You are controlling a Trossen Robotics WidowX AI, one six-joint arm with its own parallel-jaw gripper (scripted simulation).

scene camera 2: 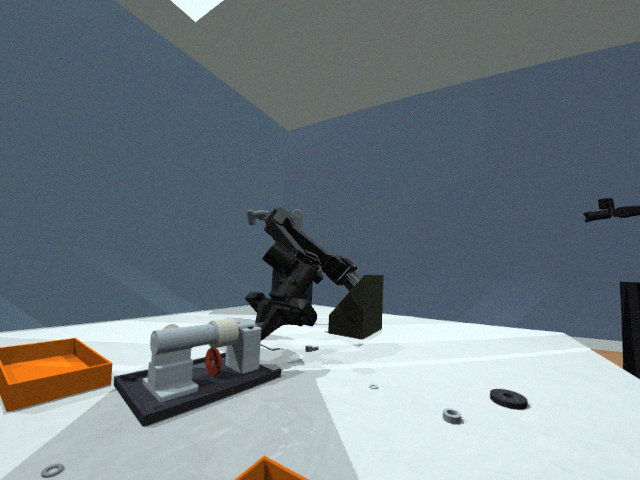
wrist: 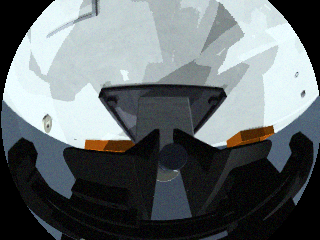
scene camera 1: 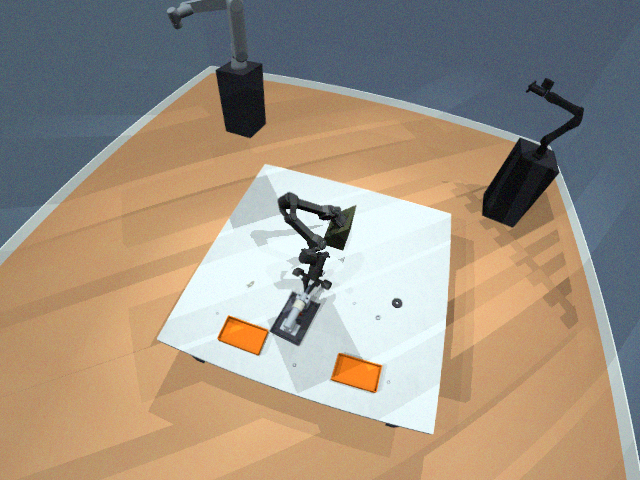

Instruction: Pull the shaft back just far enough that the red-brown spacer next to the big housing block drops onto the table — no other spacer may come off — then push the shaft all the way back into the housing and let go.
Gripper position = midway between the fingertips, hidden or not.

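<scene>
My gripper (scene camera 2: pixel 256 339), visible; also at (wrist: pixel 166 133).
</scene>
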